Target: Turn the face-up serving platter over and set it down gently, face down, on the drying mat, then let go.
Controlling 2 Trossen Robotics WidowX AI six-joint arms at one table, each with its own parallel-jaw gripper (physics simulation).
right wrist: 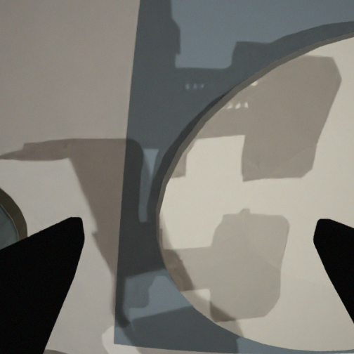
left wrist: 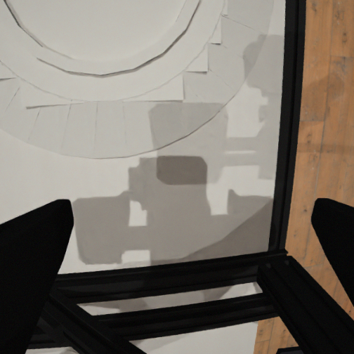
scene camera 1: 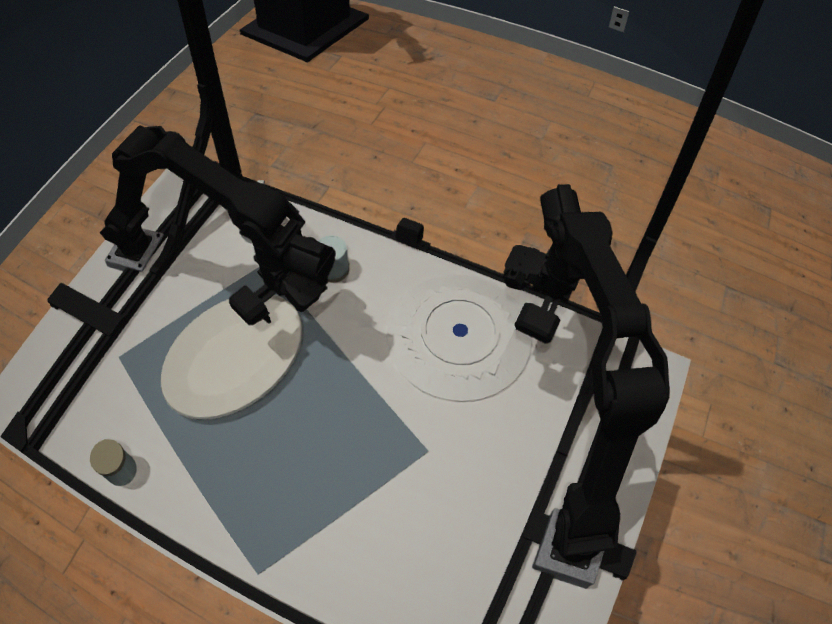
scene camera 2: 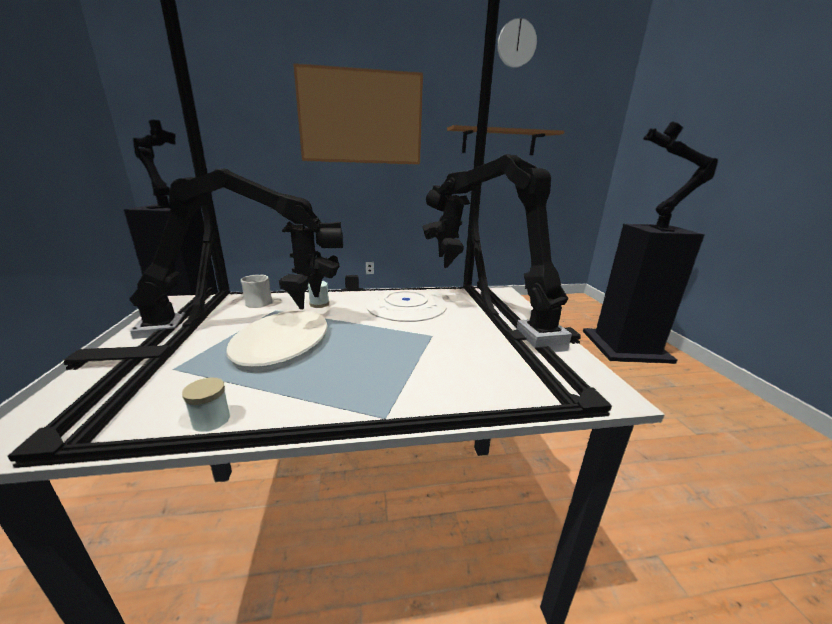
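Pixels of known places: left gripper, between the fingertips: (scene camera 1: pixel 543 306) (scene camera 2: pixel 443 262); right gripper, between the fingertips: (scene camera 1: pixel 287 305) (scene camera 2: pixel 309 303); left arm's base, origin of its link: (scene camera 1: pixel 574 545) (scene camera 2: pixel 543 326); right arm's base, origin of its link: (scene camera 1: pixel 133 246) (scene camera 2: pixel 158 320).
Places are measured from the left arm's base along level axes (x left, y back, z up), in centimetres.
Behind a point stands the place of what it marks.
Note:
The cream oval serving platter (scene camera 1: pixel 215 376) @[z -3.7, x -6.2, y -68.1 cm] (scene camera 2: pixel 268 342) @[z -3.7, x -9.4, y -70.1 cm] (right wrist: pixel 225 190) lies on the blue-grey drying mat (scene camera 1: pixel 302 470) @[z -4.9, x 2.9, y -46.0 cm] (scene camera 2: pixel 362 376) @[z -4.9, x 7.9, y -48.2 cm] (right wrist: pixel 210 30) with its shallow well facing up. My right gripper (scene camera 1: pixel 285 312) @[z 1.2, x -22.3, y -60.5 cm] (scene camera 2: pixel 308 300) @[z 1.2, x -22.3, y -60.5 cm] (right wrist: pixel 202 230) is open and empty, pointing down above the platter's upper right end in scene camera 1. In the right wrist view the platter's curved rim lies between the fingers in the picture, below them. My left gripper (scene camera 1: pixel 534 295) @[z 8.3, x -35.0, y -17.9 cm] (scene camera 2: pixel 443 256) @[z 8.3, x -35.0, y -17.9 cm] (left wrist: pixel 195 210) is open and empty, high over the table's far right corner, well away from the platter.
A flat white disc (scene camera 1: pixel 436 382) @[z -3.6, x -20.6, y -31.1 cm] (scene camera 2: pixel 420 313) @[z -3.6, x -21.2, y -28.3 cm] (left wrist: pixel 75 130) with a blue centre dot lies near my left gripper. A pale blue cup (scene camera 1: pixel 336 258) @[z 2.0, x -34.6, y -56.5 cm] (scene camera 2: pixel 319 293) @[z -0.2, x -33.5, y -58.2 cm] stands close behind my right gripper. A grey mug (scene camera 2: pixel 256 290) @[z 0.8, x -36.0, y -77.0 cm] and a khaki-topped jar (scene camera 1: pixel 110 460) @[z 2.0, x 17.3, y -74.9 cm] (scene camera 2: pixel 206 403) @[z 0.6, x 19.8, y -75.0 cm] stand off the mat.

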